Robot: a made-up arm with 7 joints.
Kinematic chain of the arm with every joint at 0, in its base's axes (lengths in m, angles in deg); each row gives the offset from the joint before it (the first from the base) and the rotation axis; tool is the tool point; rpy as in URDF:
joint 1: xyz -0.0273 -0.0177 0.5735 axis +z
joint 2: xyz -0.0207 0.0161 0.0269 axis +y
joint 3: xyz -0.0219 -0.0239 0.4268 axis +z
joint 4: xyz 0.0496 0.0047 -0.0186 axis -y
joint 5: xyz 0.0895 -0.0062 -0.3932 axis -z
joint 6: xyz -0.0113 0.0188 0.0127 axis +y
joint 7: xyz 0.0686 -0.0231 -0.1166 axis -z
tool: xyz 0.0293 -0.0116 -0.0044 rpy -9 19.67 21.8
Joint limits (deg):
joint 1: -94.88..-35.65
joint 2: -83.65..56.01
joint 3: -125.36..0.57
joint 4: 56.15..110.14
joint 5: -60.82..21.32
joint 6: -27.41..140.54
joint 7: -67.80..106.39
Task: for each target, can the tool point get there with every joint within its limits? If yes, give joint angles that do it. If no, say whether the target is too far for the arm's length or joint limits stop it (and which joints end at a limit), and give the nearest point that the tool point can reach.
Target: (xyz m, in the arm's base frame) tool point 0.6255 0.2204 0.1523
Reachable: no: joint limits stop it (at a limit: joint 1, joint 2, joint 3, joint 4, joint 5, joint 7) | nearest point 0.4155 -0.1998 0.3531 | short by 0.511 m
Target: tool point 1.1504 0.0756 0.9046
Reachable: no: too far | nearest point 0.6396 -0.3566 0.8508 | short by 0.671 m
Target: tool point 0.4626 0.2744 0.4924
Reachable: no: joint limits stop it (at a limit: joint 1, joint 3, joint 4, joint 5, joint 7) | nearest point 0.2488 -0.1300 0.4655 | short by 0.458 m
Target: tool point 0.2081 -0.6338 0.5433
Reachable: yes | joints -58.14 38.45 -11.92 75.06 2.06 29.64 -42.59
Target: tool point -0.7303 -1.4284 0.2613
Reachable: no: too far | nearest point -0.3413 -0.7744 0.5923 | short by 0.830 m
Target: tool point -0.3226 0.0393 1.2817
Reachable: yes | joints -60.42 -59.10 -18.96 87.10 11.19 4.68 91.43
